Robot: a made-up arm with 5 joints. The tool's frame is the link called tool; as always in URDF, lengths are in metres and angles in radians. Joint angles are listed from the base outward.
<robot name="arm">
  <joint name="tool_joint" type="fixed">
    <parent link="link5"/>
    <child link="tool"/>
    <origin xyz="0 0 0" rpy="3.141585 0 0"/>
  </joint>
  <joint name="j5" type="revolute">
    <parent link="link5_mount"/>
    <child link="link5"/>
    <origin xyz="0.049 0 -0.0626" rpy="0 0 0"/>
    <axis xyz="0 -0.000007 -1"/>
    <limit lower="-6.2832" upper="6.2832"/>
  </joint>
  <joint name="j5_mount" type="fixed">
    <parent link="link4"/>
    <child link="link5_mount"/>
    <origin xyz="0.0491 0 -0.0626" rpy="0 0 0"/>
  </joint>
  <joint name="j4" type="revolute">
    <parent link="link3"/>
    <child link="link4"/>
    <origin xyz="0.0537 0 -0.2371" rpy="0 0 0"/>
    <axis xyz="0 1 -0.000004"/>
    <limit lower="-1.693" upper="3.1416"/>
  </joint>
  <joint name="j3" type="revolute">
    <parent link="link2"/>
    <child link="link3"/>
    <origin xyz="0.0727 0 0.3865" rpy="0 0 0"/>
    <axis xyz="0 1 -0.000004"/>
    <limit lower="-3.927" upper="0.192"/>
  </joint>
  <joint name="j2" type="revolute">
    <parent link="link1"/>
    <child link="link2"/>
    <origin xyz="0 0 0" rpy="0 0 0"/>
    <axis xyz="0 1 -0.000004"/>
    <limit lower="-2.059" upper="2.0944"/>
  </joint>
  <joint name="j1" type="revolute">
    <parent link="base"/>
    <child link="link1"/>
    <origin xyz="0 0 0.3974" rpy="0 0 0"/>
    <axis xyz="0 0 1"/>
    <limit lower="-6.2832" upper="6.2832"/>
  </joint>
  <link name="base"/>
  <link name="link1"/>
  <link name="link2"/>
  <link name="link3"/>
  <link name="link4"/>
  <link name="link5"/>
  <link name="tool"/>
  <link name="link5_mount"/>
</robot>
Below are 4 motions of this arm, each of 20 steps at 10 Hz.
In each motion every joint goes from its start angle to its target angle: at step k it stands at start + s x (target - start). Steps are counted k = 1, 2, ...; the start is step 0. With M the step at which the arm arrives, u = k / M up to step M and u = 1 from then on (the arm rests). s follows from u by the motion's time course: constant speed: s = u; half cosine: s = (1 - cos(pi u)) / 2; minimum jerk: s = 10 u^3 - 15 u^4 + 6 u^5.
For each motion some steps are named. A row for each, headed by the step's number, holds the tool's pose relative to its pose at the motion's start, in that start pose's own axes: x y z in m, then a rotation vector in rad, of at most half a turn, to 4 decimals.
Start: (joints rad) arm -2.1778 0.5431 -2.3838 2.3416 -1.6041
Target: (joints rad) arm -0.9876 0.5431 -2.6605 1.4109 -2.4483
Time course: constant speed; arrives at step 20
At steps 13, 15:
13: 0.4101 -0.1104 -0.0469 -0.7182 -0.3229 -1.3094
15: 0.4630 -0.1605 -0.0430 -0.8304 -0.3535 -1.5126

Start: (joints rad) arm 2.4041 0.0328 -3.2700 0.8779 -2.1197
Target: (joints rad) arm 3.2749 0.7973 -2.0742 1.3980 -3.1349
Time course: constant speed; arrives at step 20
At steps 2, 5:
2: 0.0548 -0.0661 0.0751 0.1658 0.1966 -0.0471
5: 0.1764 -0.1620 0.1515 0.3592 0.5398 -0.1430

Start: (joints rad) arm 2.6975 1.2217 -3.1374 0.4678 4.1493
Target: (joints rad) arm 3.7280 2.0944 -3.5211 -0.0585 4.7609
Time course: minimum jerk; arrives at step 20
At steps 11, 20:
11: 0.5044 -0.0067 -0.0927 -0.2470 0.5575 0.2833
20: 0.7397 -0.0893 -0.3275 -0.2963 0.9914 0.4495

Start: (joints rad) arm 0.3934 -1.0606 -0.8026 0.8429 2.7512
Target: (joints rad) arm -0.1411 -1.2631 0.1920 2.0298 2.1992
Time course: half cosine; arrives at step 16
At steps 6, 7, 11, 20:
6: 0.1415 0.0481 0.0782 -0.1813 0.5917 -0.0384
7: 0.1873 0.0677 0.0891 -0.2681 0.7565 -0.0306
11: 0.3456 0.1739 0.0792 -0.7603 1.2977 0.1005
20: 0.4010 0.2524 0.0469 -1.1491 1.4919 0.2561

